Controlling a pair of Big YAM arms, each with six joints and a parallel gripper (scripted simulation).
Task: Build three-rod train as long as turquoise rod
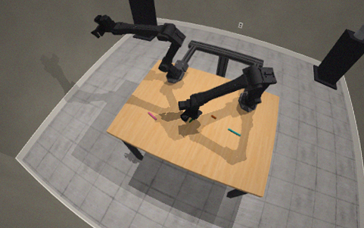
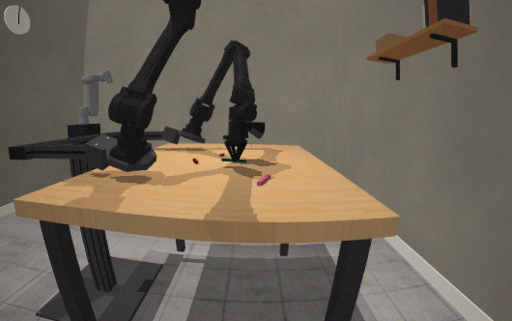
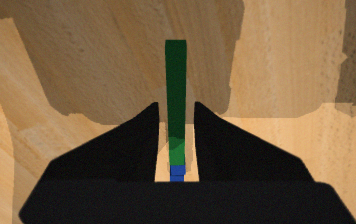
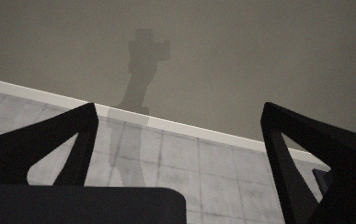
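My left gripper is now 10 mm above the green rod. Round my left hand: red rod: 150 mm behind, 40 mm to the right, 10 mm below; orange rod: 130 mm to the left, 80 mm behind, 10 mm below; pink rod: 280 mm to the right, 110 mm ahead, 10 mm below.
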